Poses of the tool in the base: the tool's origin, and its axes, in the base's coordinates. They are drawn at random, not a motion.
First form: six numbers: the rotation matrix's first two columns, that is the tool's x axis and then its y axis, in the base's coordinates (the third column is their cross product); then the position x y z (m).
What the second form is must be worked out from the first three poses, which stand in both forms.
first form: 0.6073, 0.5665, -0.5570, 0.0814, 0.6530, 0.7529, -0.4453, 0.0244, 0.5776
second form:
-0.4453, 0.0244, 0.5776
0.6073, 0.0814, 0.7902
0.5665, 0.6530, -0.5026
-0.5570, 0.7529, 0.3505

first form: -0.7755, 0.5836, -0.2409, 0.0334, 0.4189, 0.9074, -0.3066, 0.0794, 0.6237
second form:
-0.3066, 0.0794, 0.6237
-0.7755, 0.0334, 0.6305
0.5836, 0.4189, 0.6956
-0.2409, 0.9074, -0.3443

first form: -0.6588, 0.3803, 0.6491, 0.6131, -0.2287, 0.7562, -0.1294, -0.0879, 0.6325
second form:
-0.1294, -0.0879, 0.6325
-0.6588, 0.6131, 0.4360
0.3803, -0.2287, 0.8961
0.6491, 0.7562, -0.0825

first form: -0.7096, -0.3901, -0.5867, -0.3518, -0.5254, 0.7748, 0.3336, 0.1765, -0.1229
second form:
0.3336, 0.1765, -0.1229
-0.7096, -0.3518, -0.6105
-0.3901, -0.5254, 0.7562
-0.5867, 0.7748, 0.2356

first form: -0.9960, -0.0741, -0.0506, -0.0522, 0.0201, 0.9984, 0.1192, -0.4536, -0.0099
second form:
0.1192, -0.4536, -0.0099
-0.9960, -0.0522, -0.0730
-0.0741, 0.0201, 0.9970
-0.0506, 0.9984, -0.0239

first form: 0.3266, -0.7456, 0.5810, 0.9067, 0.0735, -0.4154, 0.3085, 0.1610, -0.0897
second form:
0.3085, 0.1610, -0.0897
0.3266, 0.9067, 0.2670
-0.7456, 0.0735, 0.6625
0.5810, -0.4154, 0.7000

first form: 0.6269, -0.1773, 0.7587, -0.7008, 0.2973, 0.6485, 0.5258, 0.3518, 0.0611
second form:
0.5258, 0.3518, 0.0611
0.6269, -0.7008, -0.3405
-0.1773, 0.2973, -0.9382
0.7587, 0.6485, 0.0621

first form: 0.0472, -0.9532, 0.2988, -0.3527, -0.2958, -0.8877, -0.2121, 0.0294, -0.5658
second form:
-0.2121, 0.0294, -0.5658
0.0472, -0.3527, 0.9345
-0.9532, -0.2958, -0.0635
0.2988, -0.8877, -0.3502

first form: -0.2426, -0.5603, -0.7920, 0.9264, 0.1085, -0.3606, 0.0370, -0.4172, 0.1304
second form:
0.0370, -0.4172, 0.1304
-0.2426, 0.9264, 0.2880
-0.5603, 0.1085, -0.8212
-0.7920, -0.3606, 0.4927

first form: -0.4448, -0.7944, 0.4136, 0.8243, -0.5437, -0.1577, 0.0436, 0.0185, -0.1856
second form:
0.0436, 0.0185, -0.1856
-0.4448, 0.8243, 0.3502
-0.7944, -0.5437, 0.2708
0.4136, -0.1577, 0.8967

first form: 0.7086, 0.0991, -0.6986, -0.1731, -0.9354, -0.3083, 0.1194, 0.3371, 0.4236
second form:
0.1194, 0.3371, 0.4236
0.7086, -0.1731, -0.6840
0.0991, -0.9354, 0.3394
-0.6986, -0.3083, -0.6457

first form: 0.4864, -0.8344, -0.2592, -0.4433, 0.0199, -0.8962, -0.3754, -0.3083, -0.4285
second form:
-0.3754, -0.3083, -0.4285
0.4864, -0.4433, 0.7529
-0.8344, 0.0199, 0.5508
-0.2592, -0.8962, -0.3602

